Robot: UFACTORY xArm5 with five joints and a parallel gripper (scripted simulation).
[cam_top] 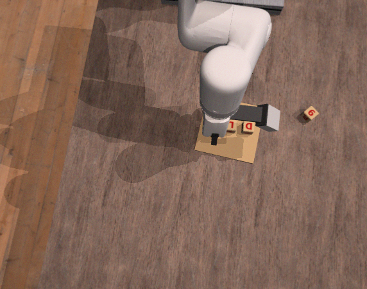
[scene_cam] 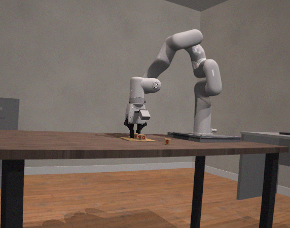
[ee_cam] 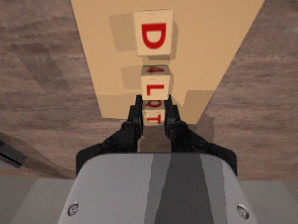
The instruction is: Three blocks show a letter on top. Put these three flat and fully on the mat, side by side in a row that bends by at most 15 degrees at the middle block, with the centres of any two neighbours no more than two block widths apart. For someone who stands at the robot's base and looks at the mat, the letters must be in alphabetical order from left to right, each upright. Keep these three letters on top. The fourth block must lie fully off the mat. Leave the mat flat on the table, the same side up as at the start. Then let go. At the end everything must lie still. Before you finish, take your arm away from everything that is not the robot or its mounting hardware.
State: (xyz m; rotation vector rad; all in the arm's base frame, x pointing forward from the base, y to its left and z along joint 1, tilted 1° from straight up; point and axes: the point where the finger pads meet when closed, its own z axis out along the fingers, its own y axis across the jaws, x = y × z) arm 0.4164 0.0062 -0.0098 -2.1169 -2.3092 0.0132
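My gripper is now 40 mm to the right of the tan mat and 20 mm above it.
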